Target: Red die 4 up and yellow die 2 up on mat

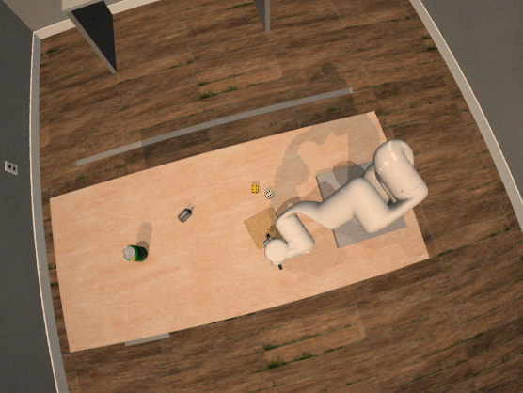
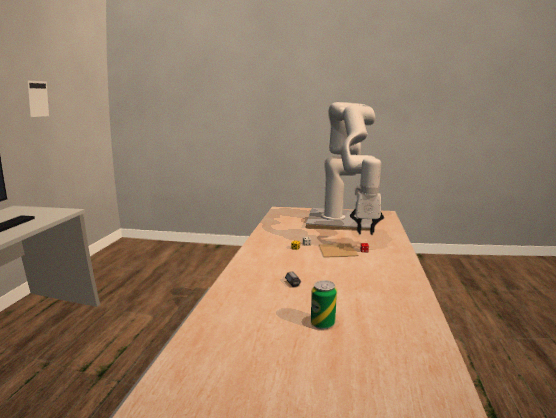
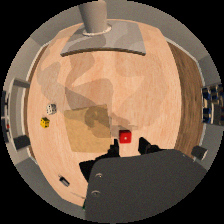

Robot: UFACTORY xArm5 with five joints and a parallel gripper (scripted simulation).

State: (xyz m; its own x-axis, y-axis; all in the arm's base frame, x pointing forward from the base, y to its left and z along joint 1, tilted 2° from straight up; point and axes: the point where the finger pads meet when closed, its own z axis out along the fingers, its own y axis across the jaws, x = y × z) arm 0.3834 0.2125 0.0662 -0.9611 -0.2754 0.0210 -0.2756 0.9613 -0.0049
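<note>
My hand is 80 mm above the red die. Round my hand: brown mat 110 mm to the right, 90 mm below, 20 mm ahead; yellow die 280 mm to the right, 80 mm below, 60 mm ahead; white die 250 mm to the right, 80 mm below.
</note>
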